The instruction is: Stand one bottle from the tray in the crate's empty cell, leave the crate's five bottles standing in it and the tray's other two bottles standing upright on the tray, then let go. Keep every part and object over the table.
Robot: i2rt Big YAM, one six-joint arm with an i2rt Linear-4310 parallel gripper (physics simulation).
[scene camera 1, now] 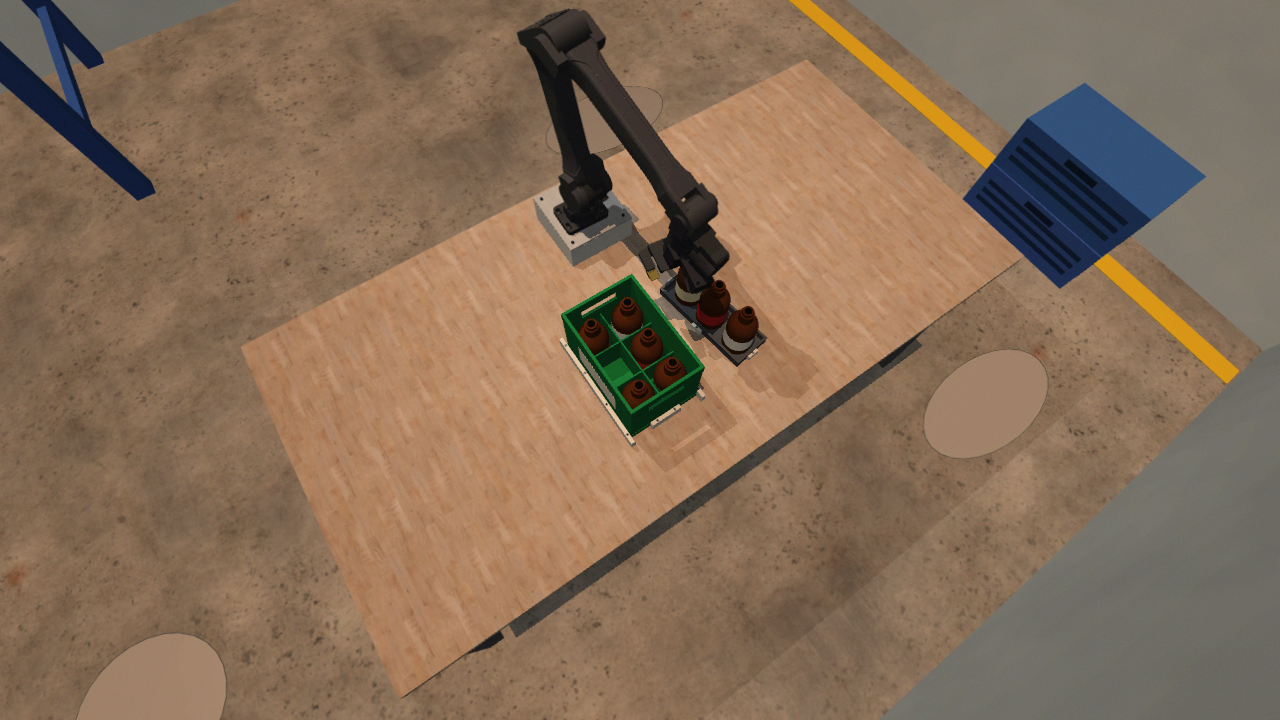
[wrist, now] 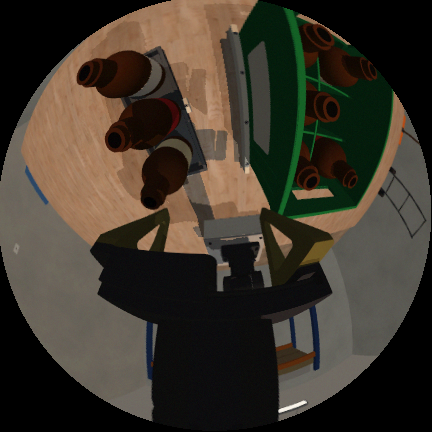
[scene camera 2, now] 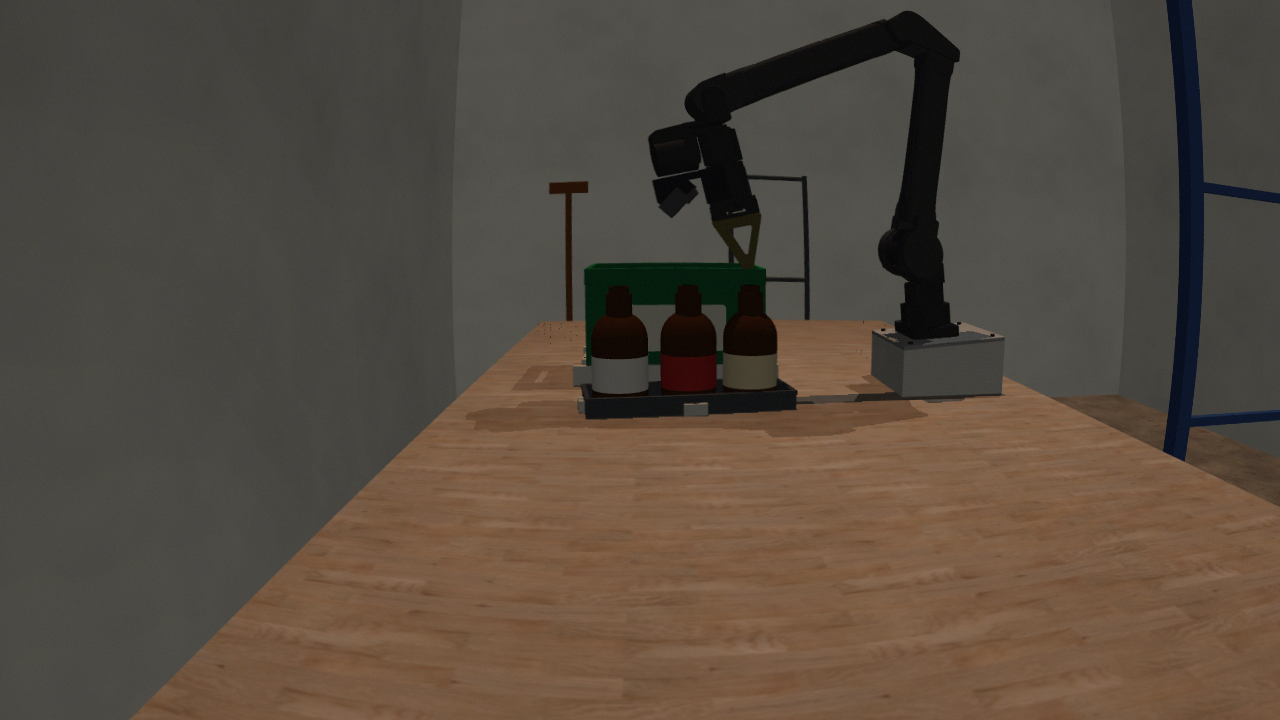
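Pixels of known places: gripper, fingertip midpoint: [scene camera 1: 667,267] [wrist: 214,212] [scene camera 2: 748,266]; arm's base, link origin: [scene camera 1: 581,213] [wrist: 239,250] [scene camera 2: 926,332].
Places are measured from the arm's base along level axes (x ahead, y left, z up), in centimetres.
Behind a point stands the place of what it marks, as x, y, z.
The dark tray [scene camera 1: 737,360] @(53.1, 11.3, -5.5) [scene camera 2: 644,406] @(44.9, 20.0, -6.8) bears three upright brown bottles: a white-labelled bottle [scene camera 1: 741,327] @(49.4, 13.1, 3.9) [scene camera 2: 619,344] @(48.0, 18.7, 0.8) [wrist: 122,75] @(46.6, 13.3, 3.7), a red-labelled bottle [scene camera 1: 713,304] @(41.0, 11.5, 3.4) [scene camera 2: 688,344] @(39.4, 17.3, 0.6) [wrist: 147,122] @(39.4, 11.5, 4.0) in the middle and a cream-labelled bottle [scene camera 2: 750,344] @(31.3, 16.7, 0.5) [wrist: 167,167] @(32.8, 11.0, 3.5) nearest the robot base. The green crate [scene camera 1: 666,399] @(54.5, -10.9, 3.7) [scene camera 2: 657,284] @(43.5, -1.8, 6.9) [wrist: 274,185] @(30.9, -1.9, 7.2) holds several standing brown bottles. Its empty cell [scene camera 1: 615,365] @(37.8, -13.5, -7.3) is on the long side away from the tray. My gripper [scene camera 2: 747,262] @(30.4, 5.3, 10.0) [wrist: 214,212] @(30.4, 5.3, 10.0) is open and empty, tilted, with its tips above the bottle tops in scene camera 2. The arm partly hides the cream-labelled bottle in scene camera 1.
The robot base [scene camera 1: 597,240] @(7.7, 0.1, -2.6) [scene camera 2: 935,365] @(1.9, 10.7, -3.5) [wrist: 232,228] @(7.6, 2.0, -3.7) stands at the table's rear edge. Low pale strips [scene camera 1: 597,391] @(41.9, -21.0, -5.1) border the crate, and a rail [wrist: 241,100] @(40.0, -0.7, -5.3) lies between crate and tray. A blue cabinet [scene camera 1: 1109,152] stands off the table.
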